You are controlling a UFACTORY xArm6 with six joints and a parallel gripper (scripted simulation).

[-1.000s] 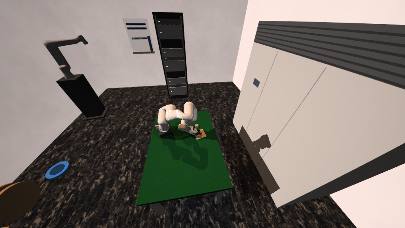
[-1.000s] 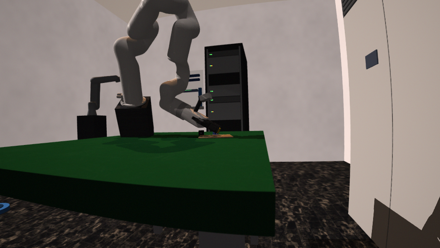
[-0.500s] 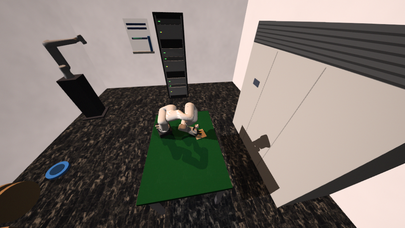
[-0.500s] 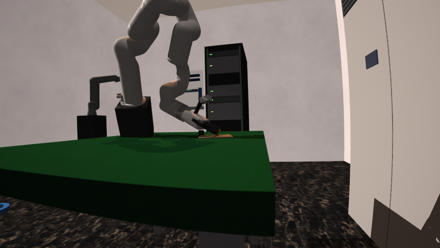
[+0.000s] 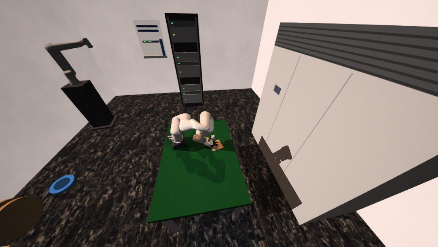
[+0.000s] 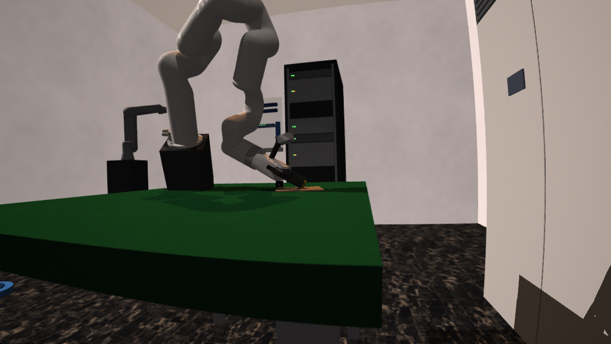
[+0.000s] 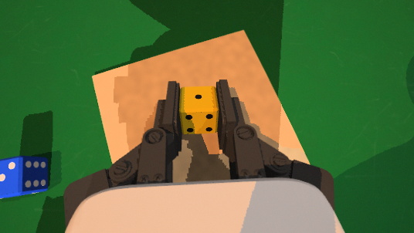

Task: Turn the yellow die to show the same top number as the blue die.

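The yellow die lies 10 mm below my hand and 10 mm ahead of it. The rest, counted from my hand: black die: 110 mm to the left, 80 mm behind, 20 mm below; then blue die: 130 mm to the left, 20 mm below, 10 mm behind; then mat: 30 mm below.
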